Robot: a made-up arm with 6 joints. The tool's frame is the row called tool.
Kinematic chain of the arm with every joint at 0, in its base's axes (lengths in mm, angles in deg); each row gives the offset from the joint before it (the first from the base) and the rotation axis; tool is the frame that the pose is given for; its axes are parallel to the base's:
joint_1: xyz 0 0 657 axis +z
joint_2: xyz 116 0 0 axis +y
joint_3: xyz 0 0 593 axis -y
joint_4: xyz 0 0 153 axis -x
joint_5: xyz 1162 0 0 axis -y
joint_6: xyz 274 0 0 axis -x
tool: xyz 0 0 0
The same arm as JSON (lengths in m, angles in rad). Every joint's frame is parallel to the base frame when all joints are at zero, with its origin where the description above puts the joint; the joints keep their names.
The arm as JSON. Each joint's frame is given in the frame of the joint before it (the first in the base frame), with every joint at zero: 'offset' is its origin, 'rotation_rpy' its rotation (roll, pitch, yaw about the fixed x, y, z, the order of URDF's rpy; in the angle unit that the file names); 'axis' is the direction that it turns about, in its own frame. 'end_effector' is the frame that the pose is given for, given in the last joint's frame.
{"length_unit": "m", "angle_unit": "rad", "chain": [{"id": "joint_1", "offset": [0.0, 0.0, 0.657], "rotation_rpy": [0.0, 0.0, 0.0], "axis": [0.0, 0.0, 1.0]}, {"id": "joint_2", "offset": [0.116, 0.0, 0.0], "rotation_rpy": [0.0, 0.0, 0.0], "axis": [0.0, 1.0, 0.0]}, {"id": "joint_3", "offset": [0.0, 0.0, 0.593], "rotation_rpy": [0.0, 0.0, 0.0], "axis": [0.0, -1.0, 0.0]}, {"id": "joint_4", "offset": [0.0, 0.0, 0.153], "rotation_rpy": [0.0, 0.0, 0.0], "axis": [-1.0, 0.0, 0.0]}, {"id": "joint_5", "offset": [1.162, 0.0, 0.0], "rotation_rpy": [0.0, 0.0, 0.0], "axis": [0.0, -1.0, 0.0]}, {"id": "joint_6", "offset": [0.274, 0.0, 0.0], "rotation_rpy": [0.0, 0.0, 0.0], "axis": [-1.0, 0.0, 0.0]}], "end_effector": {"offset": [0.0, 0.0, 0.0], "rotation_rpy": [0.0, 0.0, 0.0]}}
